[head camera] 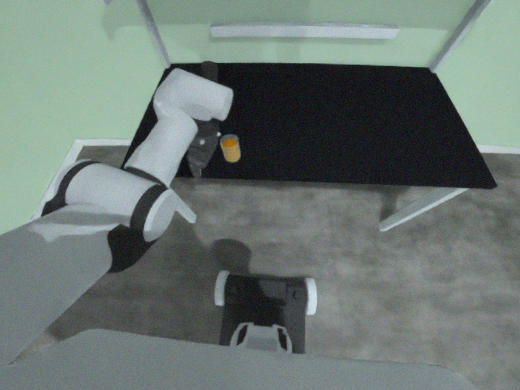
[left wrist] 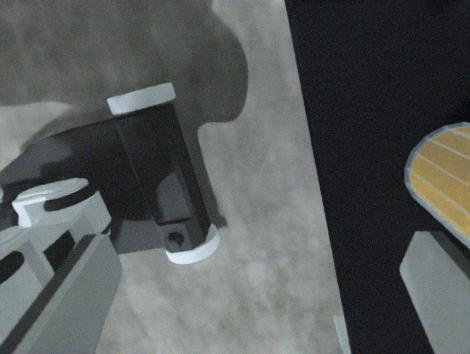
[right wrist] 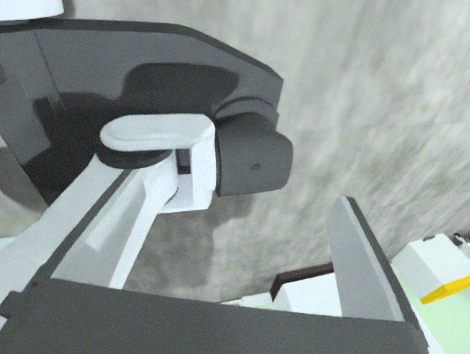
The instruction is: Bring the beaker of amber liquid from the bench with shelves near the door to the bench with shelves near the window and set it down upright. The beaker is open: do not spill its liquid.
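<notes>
The beaker of amber liquid (head camera: pixel 231 149) (left wrist: pixel 442 172) stands upright on the black bench top (head camera: pixel 350 130) (left wrist: pixel 370 75), near its front edge and toward the left in the head view. It is cut off at the right edge of the left wrist view. My left gripper (head camera: pixel 199 167) (left wrist: pixel 257 251) is open and empty. It is just left of the beaker in the head view, over the bench's front edge. In the left wrist view the beaker lies beyond the right-hand finger, outside the gap. My right gripper (right wrist: pixel 237 195) is open and empty, away from the bench.
Slanted uprights (head camera: pixel 154 35) (head camera: pixel 460 35) rise at the bench's back corners, with a pale bar (head camera: pixel 305 32) on the green wall. Bench legs (head camera: pixel 422 209) stand below the front edge. My wheeled base (head camera: pixel 265 295) (left wrist: pixel 150 165) is on the floor in front. White furniture (right wrist: pixel 312 295) shows in the right wrist view.
</notes>
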